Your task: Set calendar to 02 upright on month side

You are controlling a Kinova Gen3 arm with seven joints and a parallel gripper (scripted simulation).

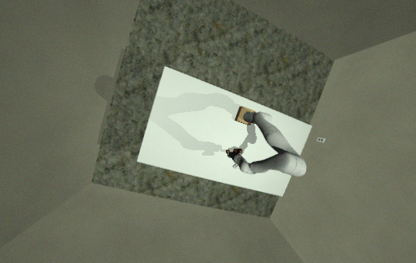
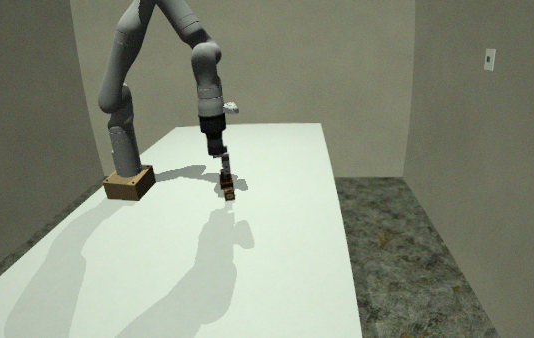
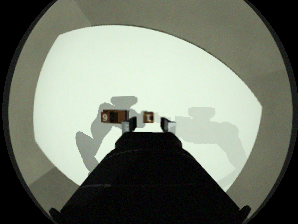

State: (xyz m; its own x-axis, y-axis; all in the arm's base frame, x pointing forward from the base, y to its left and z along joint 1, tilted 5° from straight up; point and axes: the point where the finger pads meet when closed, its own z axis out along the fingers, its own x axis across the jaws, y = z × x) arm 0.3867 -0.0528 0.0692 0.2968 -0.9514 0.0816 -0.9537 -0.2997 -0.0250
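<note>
Now: the brown calendar cube 100 mm below my hand. Round my hand: brown tray (110 mm to the left, 110 mm below, 30 mm behind).
</note>
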